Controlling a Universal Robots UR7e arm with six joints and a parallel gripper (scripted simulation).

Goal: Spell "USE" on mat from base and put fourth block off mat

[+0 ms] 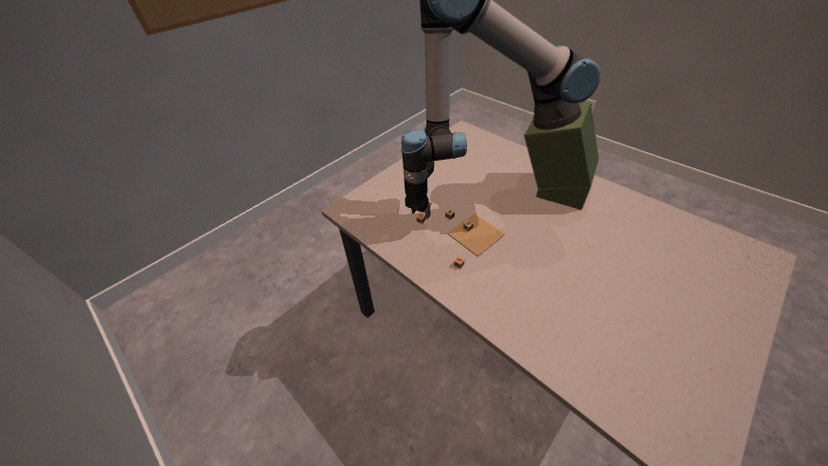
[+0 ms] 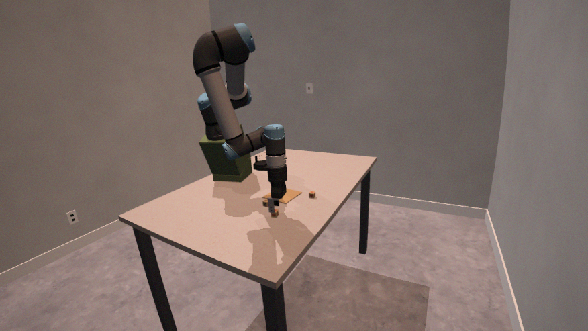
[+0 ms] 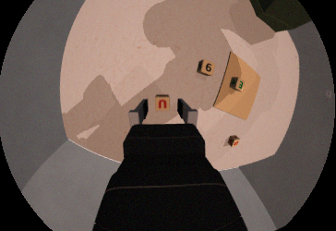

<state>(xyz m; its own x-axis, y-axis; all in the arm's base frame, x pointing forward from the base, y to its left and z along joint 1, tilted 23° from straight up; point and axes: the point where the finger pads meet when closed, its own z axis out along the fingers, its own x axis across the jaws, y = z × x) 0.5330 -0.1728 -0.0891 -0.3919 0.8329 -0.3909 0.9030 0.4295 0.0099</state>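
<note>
My gripper is now 17 cm to the right of the mat, 11 cm past it and 5 cm above it.
</note>
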